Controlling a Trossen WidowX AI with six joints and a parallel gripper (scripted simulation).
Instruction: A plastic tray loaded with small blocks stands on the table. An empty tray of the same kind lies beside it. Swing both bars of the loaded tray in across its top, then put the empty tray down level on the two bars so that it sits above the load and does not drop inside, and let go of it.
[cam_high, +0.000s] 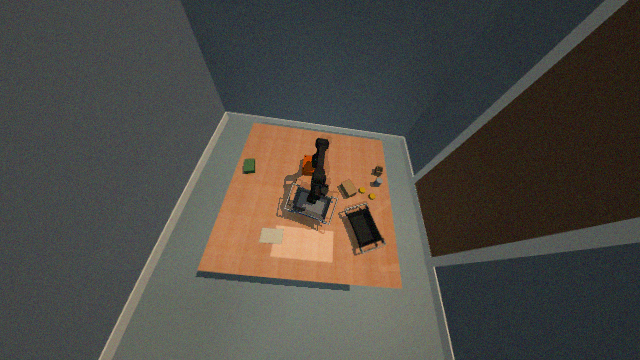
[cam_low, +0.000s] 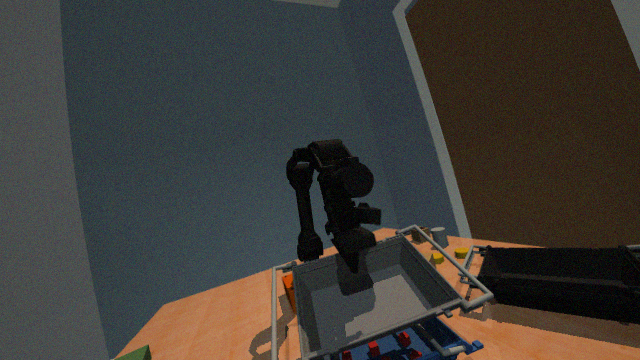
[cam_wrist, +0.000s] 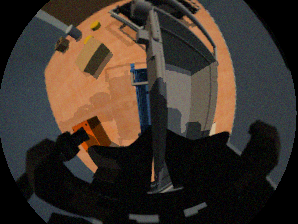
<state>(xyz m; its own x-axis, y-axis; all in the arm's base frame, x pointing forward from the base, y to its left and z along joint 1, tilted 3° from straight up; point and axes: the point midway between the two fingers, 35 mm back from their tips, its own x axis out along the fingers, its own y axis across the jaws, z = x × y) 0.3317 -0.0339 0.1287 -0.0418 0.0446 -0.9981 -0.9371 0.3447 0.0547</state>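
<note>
My gripper tip is now 7 cm short of the grey tray and 3 cm to the left of it. Also, from my gripper tip: green block: 32 cm behind, 52 cm to the right, 14 cm below; pale pad: 24 cm ahead, 29 cm to the right, 16 cm below; grey cylinder: 19 cm behind, 56 cm to the left, 13 cm below.
</note>
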